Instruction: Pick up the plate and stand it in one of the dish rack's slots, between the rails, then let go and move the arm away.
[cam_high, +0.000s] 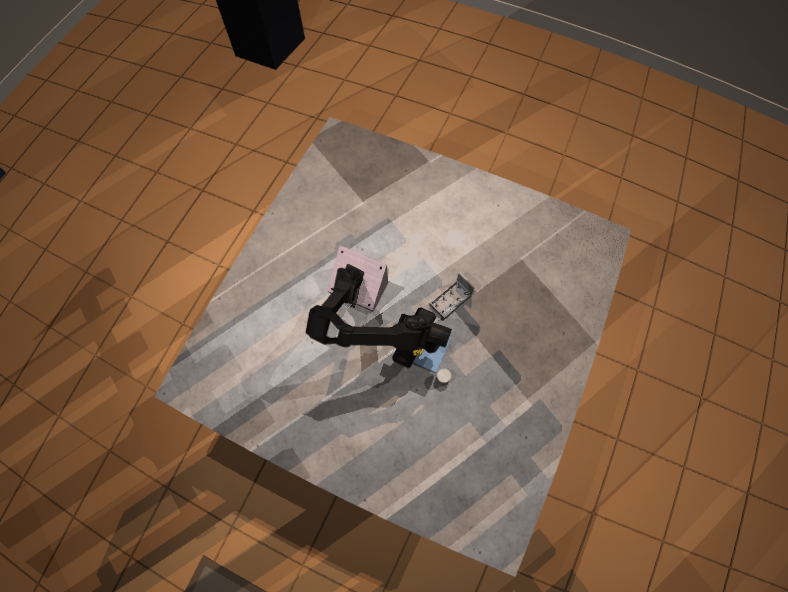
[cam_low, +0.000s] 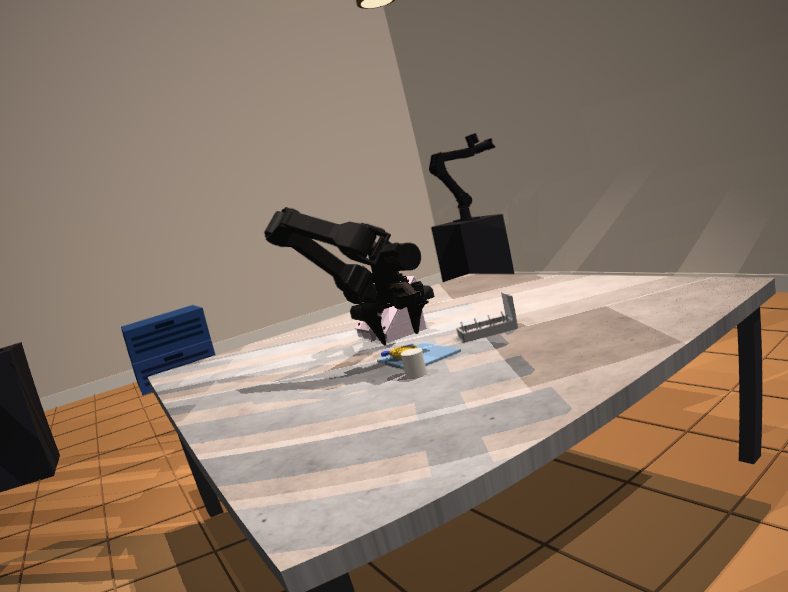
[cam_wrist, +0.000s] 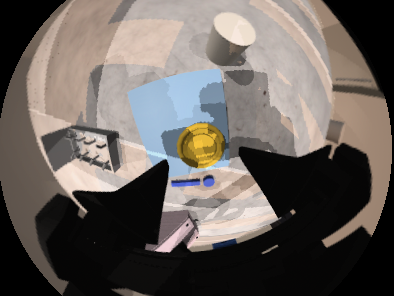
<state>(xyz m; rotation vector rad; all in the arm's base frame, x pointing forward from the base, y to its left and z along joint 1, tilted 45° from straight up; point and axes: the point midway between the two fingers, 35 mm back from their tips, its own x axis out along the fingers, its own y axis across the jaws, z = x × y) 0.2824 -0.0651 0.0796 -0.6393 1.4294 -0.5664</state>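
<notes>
Right now the yellow plate is 3 cm below my gripper tip. Round my gripper tip: light blue mat (4 cm below, 2 cm to the left, 2 cm ahead); then blue spoon (8 cm behind, 4 cm below, 1 cm to the left); then beige cup (13 cm ahead, 5 cm to the right, 2 cm below).
</notes>
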